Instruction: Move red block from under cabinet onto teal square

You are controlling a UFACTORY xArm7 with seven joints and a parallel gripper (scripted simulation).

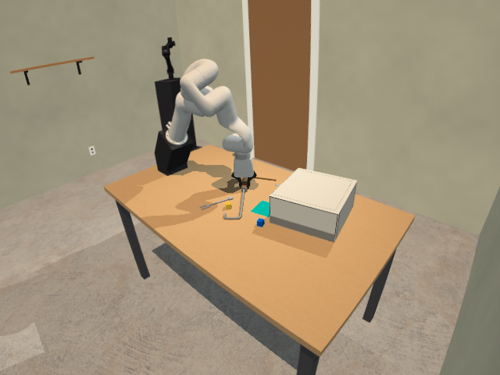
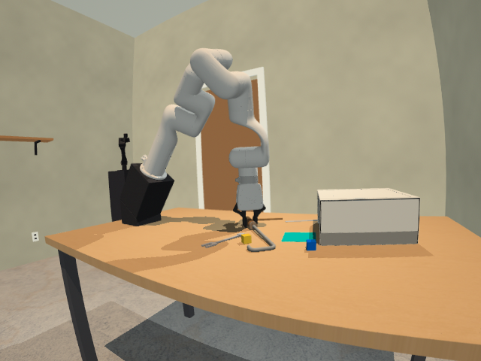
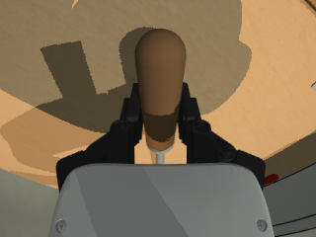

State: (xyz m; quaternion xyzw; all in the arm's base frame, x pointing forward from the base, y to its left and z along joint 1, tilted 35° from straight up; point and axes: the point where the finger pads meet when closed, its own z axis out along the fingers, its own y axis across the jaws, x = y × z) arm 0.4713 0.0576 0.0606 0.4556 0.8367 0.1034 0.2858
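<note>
My hand is 200 mm short of the grey rod, 120 mm to the right of it and 20 mm above it. The rest, counted from my hand: grey fork-like tool (200 mm to the right, 30 mm behind, 20 mm below); then yellow block (200 mm to the right, 50 mm ahead, 10 mm below); then thin wooden stick (130 mm to the left, 20 mm below, 20 mm ahead).
</note>
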